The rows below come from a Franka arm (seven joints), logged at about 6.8 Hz.
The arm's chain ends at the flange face. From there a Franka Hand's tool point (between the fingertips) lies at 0.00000 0.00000 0.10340 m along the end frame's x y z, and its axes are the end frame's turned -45 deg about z.
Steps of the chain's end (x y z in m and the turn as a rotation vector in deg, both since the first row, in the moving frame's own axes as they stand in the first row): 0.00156 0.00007 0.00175 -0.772 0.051 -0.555; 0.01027 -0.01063 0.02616 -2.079 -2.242 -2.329; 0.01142 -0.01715 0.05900 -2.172 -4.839 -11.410; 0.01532 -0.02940 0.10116 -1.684 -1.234 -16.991; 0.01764 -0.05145 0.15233 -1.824 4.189 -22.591; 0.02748 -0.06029 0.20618 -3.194 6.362 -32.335; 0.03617 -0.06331 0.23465 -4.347 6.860 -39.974
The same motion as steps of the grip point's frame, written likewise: 0.00014 0.00221 0.00174 -0.582 -0.510 -0.555; 0.00926 -0.00035 0.02601 0.115 -3.055 -2.329; 0.01099 -0.00654 0.05856 1.886 -4.958 -11.410; 0.02804 -0.00884 0.10109 -0.318 -2.063 -16.991; 0.05328 -0.01703 0.15201 -4.252 1.672 -22.591; 0.06923 -0.01278 0.20540 -6.757 2.240 -32.335; 0.07807 -0.00714 0.23365 -7.925 1.777 -39.974
